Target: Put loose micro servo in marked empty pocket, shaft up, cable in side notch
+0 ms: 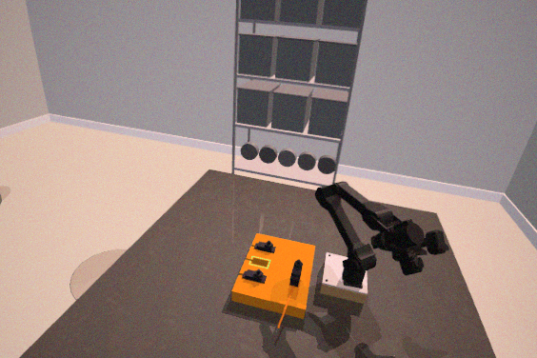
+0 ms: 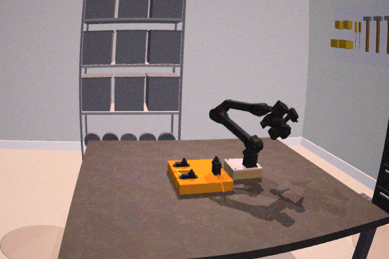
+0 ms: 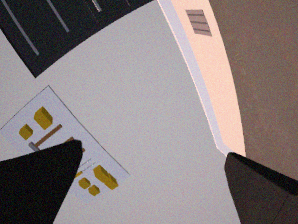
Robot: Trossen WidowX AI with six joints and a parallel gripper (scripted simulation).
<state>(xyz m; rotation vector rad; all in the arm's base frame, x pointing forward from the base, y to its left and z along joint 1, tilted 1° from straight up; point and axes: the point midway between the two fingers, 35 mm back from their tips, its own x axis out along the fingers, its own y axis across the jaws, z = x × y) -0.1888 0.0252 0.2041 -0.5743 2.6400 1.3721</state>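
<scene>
My gripper tip is 440 mm short of the orange deck, 220 mm above it and 20 mm to the left of it.
</scene>
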